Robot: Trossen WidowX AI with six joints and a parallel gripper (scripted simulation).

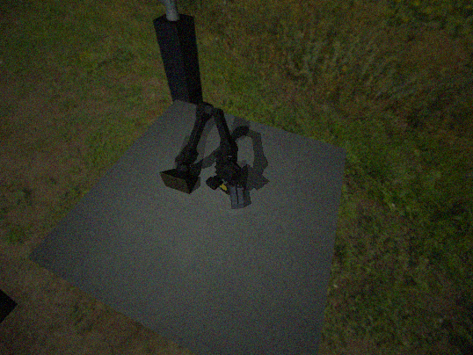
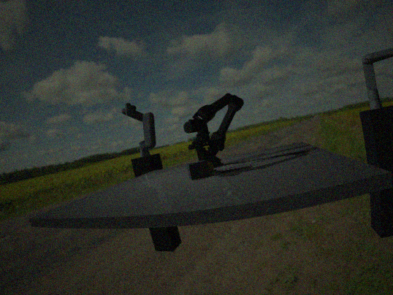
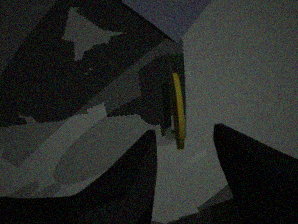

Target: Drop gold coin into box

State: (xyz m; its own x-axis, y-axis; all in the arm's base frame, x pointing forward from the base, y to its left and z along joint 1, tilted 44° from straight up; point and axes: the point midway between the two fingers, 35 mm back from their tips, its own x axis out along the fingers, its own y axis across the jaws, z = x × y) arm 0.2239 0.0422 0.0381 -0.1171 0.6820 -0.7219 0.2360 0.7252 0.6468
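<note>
Now: the gold coin 30 mm below my gripper tip.
</note>
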